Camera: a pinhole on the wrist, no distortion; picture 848 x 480 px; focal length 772.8 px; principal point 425.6 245.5 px. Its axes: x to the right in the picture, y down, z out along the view. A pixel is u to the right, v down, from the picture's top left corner.
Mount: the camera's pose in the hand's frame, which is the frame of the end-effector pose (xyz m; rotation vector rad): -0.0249 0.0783 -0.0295 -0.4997 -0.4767 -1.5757
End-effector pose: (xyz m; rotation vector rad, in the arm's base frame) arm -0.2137 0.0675 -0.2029 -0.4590 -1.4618 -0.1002
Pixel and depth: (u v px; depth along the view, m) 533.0 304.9 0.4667
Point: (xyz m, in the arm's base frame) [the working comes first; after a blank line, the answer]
In the camera's frame: 0.0649 0.0359 0.4667

-0.4736 0.4785 -0.2360
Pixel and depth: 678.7 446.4 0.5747
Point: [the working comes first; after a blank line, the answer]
In the camera's frame: 0.1882 0.1494 0.5747

-0.6246 0.5183 -0.1120
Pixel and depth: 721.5 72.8 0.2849
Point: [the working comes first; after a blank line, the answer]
In the camera's frame: 0.1091 -0.0637 0.2849

-0.4179 0.2890 -0.3128
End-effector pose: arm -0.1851 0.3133 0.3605 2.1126 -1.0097 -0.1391
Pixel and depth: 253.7 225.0 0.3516
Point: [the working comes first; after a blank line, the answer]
In the camera's frame: -0.0782 -0.0093 0.3516

-0.4956 0.0665 0.4473
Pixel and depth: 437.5 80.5 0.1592
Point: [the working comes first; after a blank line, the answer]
In the camera's frame: 0.0025 -0.0340 0.1592

-0.3673 0.2246 0.3956
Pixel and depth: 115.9 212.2 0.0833
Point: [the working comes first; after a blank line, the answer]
In the camera's frame: -0.0334 -0.0036 0.0833

-0.3039 0.2596 0.4478
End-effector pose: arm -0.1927 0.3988 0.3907 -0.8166 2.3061 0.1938
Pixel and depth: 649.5 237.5 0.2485
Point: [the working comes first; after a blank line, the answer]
In the camera's frame: 0.0720 -0.0026 0.2485

-0.1602 0.6140 0.2291
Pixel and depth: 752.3 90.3 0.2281
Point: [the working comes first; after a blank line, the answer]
In the camera's frame: 0.0964 -0.0458 0.2281

-0.1181 0.6127 0.2624
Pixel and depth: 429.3 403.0 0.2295
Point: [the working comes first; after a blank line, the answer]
In the camera's frame: 0.0011 0.0468 0.2295

-0.2477 0.6028 0.2349
